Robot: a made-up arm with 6 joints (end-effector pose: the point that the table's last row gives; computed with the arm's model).
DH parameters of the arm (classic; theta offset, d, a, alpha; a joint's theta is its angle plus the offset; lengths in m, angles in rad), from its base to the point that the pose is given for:
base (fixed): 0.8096 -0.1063 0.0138 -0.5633
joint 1: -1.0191 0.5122 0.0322 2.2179
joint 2: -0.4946 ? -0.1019 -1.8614
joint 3: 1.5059 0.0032 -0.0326 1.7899
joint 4: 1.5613 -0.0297 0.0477 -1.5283
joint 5: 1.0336 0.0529 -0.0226 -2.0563
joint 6: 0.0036 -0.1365 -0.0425 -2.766
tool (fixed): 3.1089 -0.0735 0 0
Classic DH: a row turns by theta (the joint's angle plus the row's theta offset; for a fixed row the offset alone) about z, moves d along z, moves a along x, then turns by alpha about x.
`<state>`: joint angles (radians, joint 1 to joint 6).
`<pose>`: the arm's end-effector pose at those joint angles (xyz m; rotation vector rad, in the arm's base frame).
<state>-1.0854 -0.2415 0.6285 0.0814 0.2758 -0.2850</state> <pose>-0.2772 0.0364 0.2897 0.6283 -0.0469 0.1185</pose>
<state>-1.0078 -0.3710 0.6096 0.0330 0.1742 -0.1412</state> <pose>-0.2605 0.0254 0.2865 0.6130 0.2954 0.1264</pose>
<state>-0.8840 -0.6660 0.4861 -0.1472 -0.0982 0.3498</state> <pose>-0.2517 -0.0032 0.2839 0.2505 1.1573 -0.0877</pose>
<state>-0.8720 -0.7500 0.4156 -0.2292 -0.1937 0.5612</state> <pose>-0.2576 -0.0148 0.2910 0.0206 1.4173 -0.2450</pose>
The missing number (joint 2, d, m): 0.0967
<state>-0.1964 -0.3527 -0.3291 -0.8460 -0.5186 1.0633</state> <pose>-0.2330 -0.0008 0.4430 -1.3247 1.6229 -1.5525</pose>
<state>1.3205 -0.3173 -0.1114 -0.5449 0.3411 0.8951</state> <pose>0.0198 0.2119 0.4591 -1.6863 0.4150 0.1552</pose>
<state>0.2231 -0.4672 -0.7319 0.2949 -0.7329 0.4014</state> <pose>-0.2691 -0.0628 0.4009 0.1176 2.0432 -0.8572</pose>
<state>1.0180 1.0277 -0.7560 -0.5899 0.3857 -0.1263</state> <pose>-0.1552 -0.0058 0.3852 -0.2331 -0.1384 -0.0573</pose>
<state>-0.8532 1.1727 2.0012 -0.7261 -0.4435 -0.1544</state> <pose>-0.1928 0.2284 0.3298 -1.5767 0.0966 -0.5313</pose>
